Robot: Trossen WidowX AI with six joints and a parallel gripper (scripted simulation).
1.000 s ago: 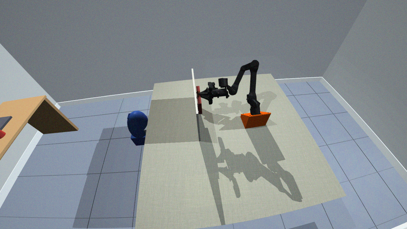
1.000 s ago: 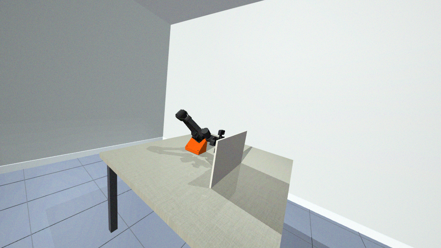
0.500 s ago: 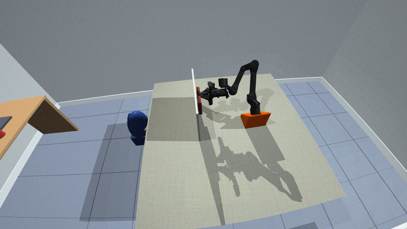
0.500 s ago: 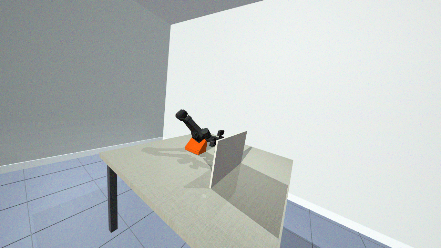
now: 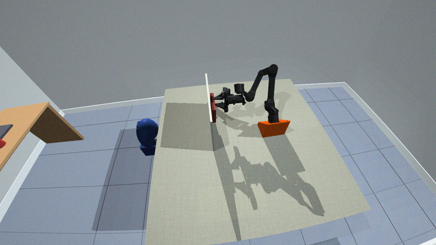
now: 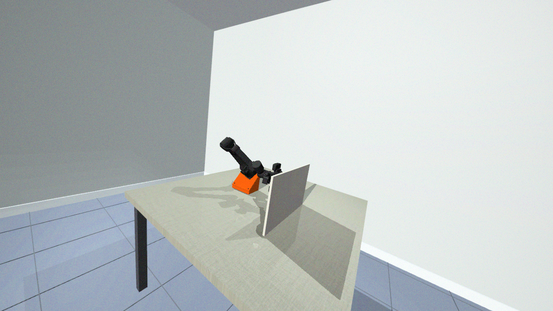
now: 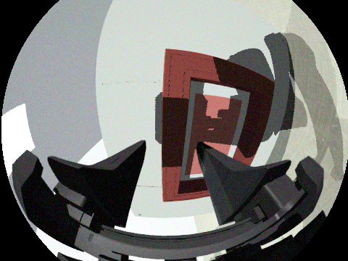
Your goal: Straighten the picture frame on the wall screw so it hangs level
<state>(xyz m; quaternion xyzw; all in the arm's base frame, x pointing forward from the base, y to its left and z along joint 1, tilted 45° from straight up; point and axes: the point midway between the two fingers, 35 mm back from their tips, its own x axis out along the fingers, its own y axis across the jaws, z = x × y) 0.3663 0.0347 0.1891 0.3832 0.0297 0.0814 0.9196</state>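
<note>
The dark red picture frame lies 10 mm ahead of my gripper tip and 50 mm below it. Round my gripper tip: white wall panel: 20 mm ahead, 20 mm to the left, 60 mm below.
</note>
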